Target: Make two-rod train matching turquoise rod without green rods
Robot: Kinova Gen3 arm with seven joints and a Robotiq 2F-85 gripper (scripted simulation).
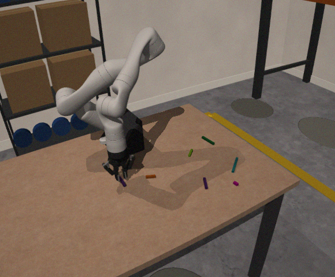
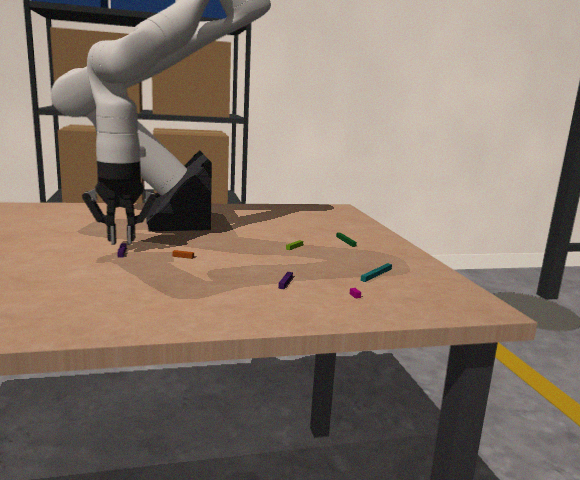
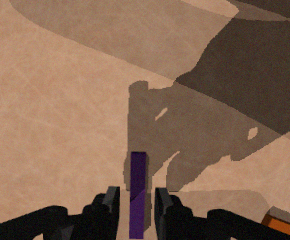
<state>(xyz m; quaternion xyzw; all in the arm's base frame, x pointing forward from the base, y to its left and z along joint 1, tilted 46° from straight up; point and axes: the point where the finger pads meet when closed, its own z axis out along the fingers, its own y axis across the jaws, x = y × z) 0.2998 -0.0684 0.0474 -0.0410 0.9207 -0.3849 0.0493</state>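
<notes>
Right now my hand is 30 mm above the purple rod. From my hand the other things lie so: orange rod (30 mm ahead, 120 mm to the left, 30 mm below); lime rod (40 mm behind, 340 mm to the left, 30 mm below); magenta rod (230 mm ahead, 400 mm to the left, 30 mm below).
</notes>
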